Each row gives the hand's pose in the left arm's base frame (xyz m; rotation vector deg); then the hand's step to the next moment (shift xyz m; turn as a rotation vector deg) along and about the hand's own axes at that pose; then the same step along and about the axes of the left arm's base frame.
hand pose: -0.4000 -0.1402 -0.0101 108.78 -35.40 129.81
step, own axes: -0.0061 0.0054 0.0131 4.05 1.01 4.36
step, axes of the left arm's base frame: 0.0114 -0.0089 -0.0054 2.81 -3.25 4.24
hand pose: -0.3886 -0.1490 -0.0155 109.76 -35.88 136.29
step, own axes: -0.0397 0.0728 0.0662 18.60 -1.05 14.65
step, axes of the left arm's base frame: 0.0522 -0.0791 -0.0478 9.39 -7.99 20.24
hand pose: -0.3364 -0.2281 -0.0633 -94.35 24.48 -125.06
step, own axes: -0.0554 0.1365 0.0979 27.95 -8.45 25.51
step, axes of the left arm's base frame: 0.1231 -0.0967 -0.0824 16.71 -5.99 34.47
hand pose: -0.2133 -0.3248 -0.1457 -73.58 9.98 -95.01
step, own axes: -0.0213 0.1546 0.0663 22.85 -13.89 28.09
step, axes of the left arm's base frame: 0.1448 -0.0327 -0.0820 15.23 1.68 35.63
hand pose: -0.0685 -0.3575 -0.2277 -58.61 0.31 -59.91
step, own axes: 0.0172 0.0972 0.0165 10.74 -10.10 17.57
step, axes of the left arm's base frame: 0.0856 0.0096 -0.0509 6.59 3.43 21.70
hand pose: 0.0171 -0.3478 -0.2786 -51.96 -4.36 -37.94
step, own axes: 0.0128 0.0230 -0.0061 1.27 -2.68 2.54
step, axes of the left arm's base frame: 0.0219 -0.0010 -0.0158 0.04 0.11 3.90
